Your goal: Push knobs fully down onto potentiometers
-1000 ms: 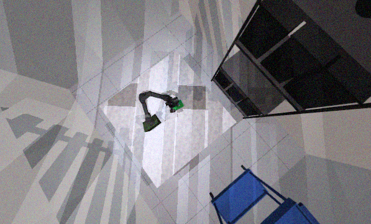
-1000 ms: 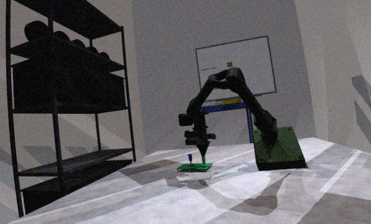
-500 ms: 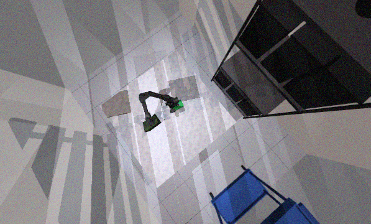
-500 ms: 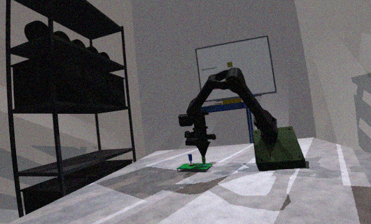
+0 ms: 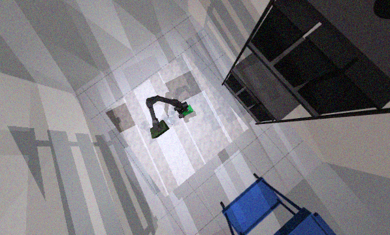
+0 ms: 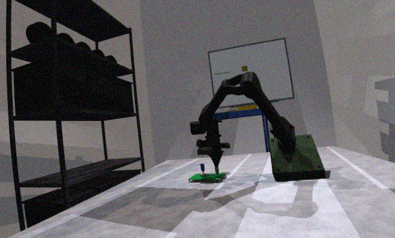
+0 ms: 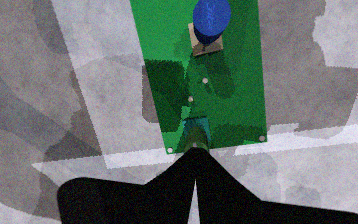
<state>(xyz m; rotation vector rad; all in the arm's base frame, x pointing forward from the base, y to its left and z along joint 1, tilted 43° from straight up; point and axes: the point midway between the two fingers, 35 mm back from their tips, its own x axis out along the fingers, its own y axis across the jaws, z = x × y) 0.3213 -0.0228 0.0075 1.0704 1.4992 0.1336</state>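
My gripper tip is now 10 mm above the green knob. Also, from my gripper tip: blue knob (70 mm ahead, 40 mm to the right).
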